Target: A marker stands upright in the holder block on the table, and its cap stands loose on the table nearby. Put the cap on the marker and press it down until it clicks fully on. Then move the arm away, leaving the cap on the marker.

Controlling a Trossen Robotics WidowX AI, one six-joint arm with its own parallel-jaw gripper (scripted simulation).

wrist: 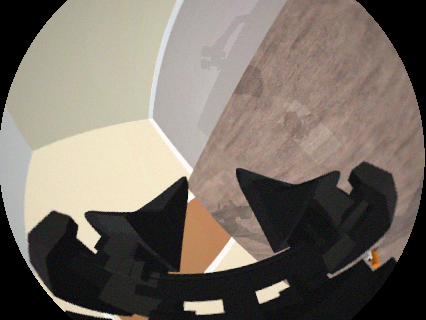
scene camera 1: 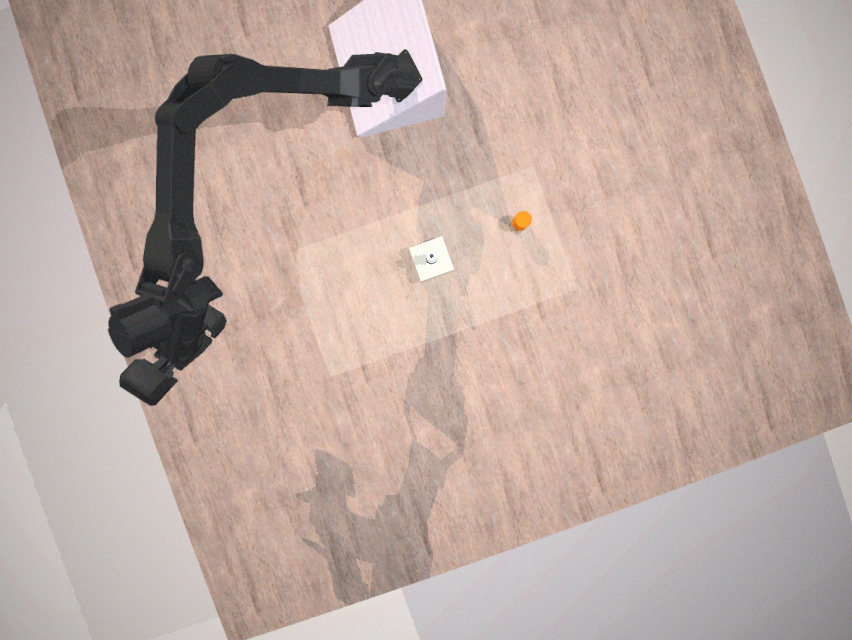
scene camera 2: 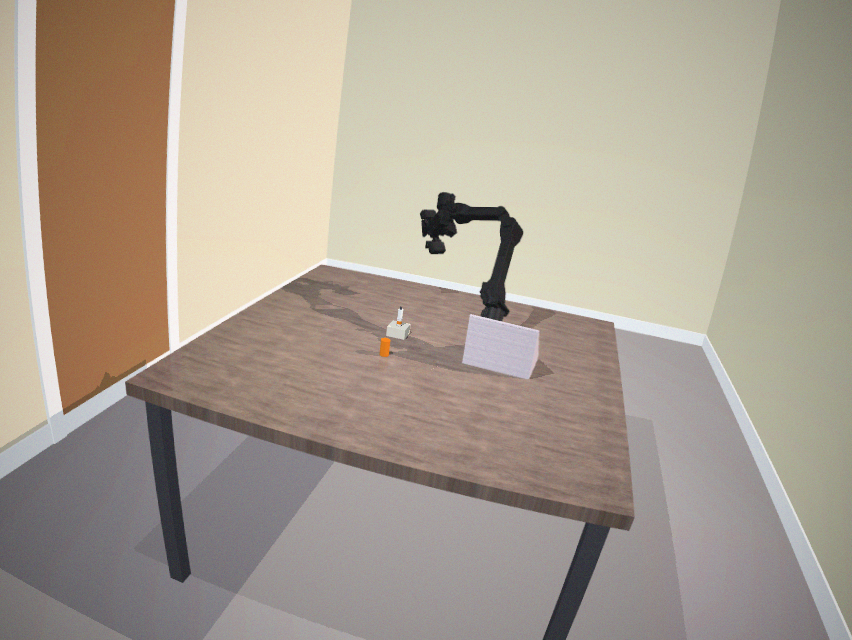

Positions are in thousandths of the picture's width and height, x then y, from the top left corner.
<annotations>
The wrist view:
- my gripper: 499, 552
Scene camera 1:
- my gripper: 198, 595
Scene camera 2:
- my gripper: 498, 379
</annotations>
